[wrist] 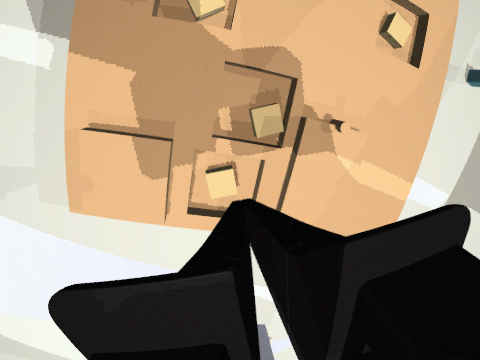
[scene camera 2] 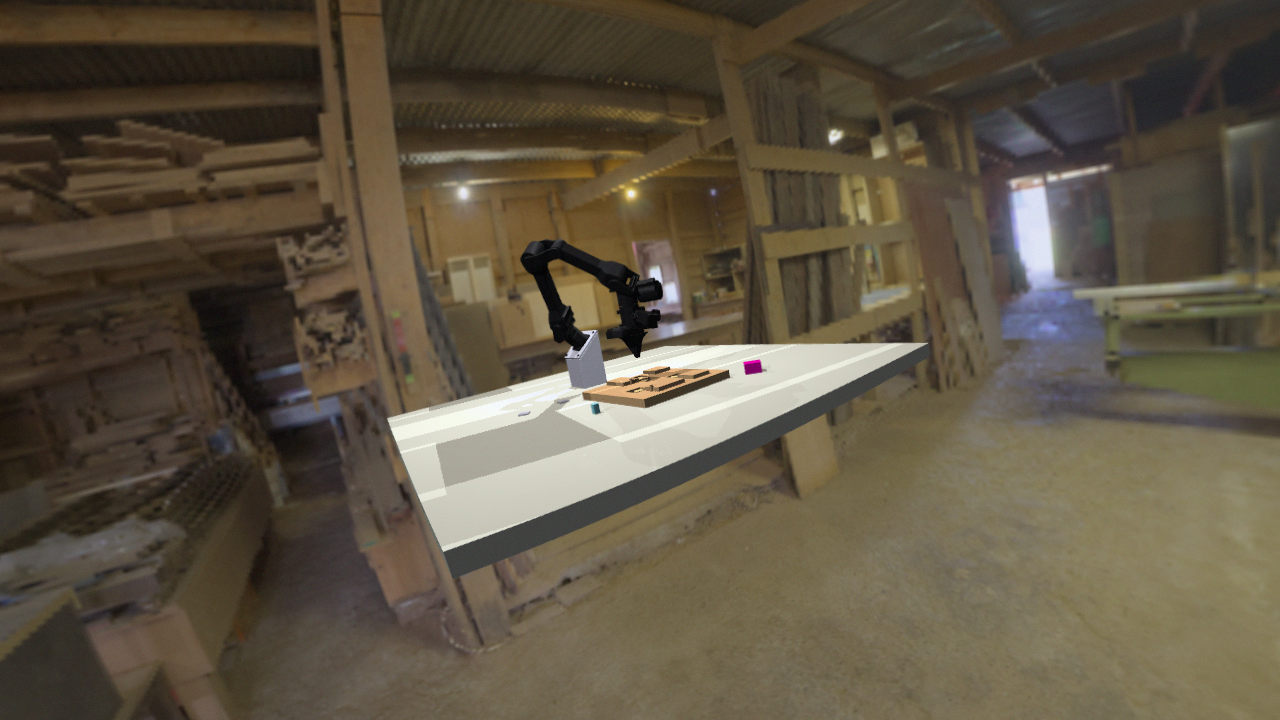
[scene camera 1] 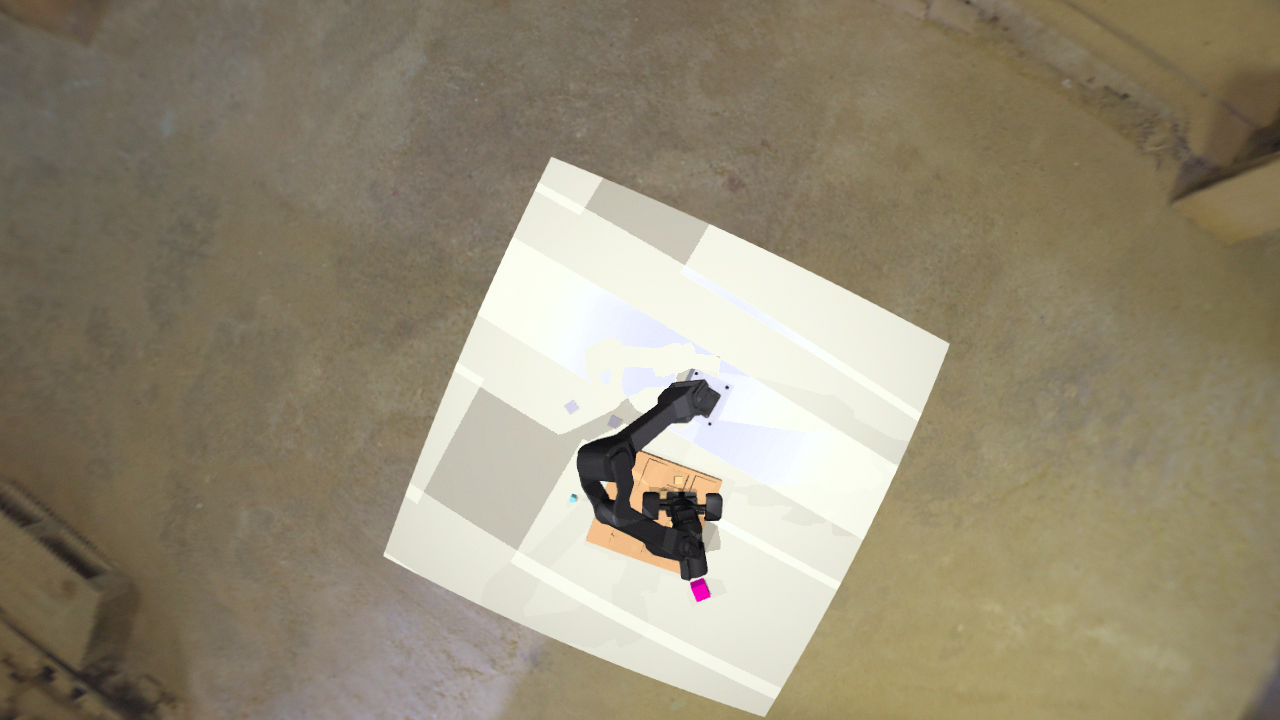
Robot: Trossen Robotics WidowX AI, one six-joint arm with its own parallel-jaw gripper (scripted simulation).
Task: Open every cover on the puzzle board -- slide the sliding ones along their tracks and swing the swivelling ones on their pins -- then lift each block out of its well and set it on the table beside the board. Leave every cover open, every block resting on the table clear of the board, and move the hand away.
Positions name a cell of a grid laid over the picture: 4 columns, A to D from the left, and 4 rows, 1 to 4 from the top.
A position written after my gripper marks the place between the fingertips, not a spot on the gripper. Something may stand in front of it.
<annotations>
my gripper: wrist C3; scene camera 2 B2; scene camera 1 C3
</annotations>
